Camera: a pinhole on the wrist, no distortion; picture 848 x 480 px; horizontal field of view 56.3 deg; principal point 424.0 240.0 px. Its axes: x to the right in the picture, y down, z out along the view. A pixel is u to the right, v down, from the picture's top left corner.
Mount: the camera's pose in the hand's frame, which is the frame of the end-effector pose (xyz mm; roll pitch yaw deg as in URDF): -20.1 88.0 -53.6 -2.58 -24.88 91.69
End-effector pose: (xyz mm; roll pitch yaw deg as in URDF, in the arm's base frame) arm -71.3 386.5 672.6 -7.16 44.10 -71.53
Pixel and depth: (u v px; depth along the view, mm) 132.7 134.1 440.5
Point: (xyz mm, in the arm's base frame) -193.3 98.0 873.9
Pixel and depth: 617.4 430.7 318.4
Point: 14.5 307.3 934.9
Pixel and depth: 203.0 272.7 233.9
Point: -99.2 302.7 796.7
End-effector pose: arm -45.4 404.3 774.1 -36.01 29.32 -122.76
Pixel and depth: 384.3 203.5 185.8
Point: -4.9 344.3 860.4
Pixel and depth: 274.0 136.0 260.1
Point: -58.1 306.1 919.4
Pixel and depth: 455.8 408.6 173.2
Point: 31.0 378.0 868.0
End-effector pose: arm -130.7 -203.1 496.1 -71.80 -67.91 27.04
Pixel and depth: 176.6 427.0 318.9
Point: -384.8 -177.9 472.1
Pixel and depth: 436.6 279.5 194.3
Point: -222.3 -115.1 473.9
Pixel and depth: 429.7 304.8 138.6
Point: -172.9 -137.2 460.4
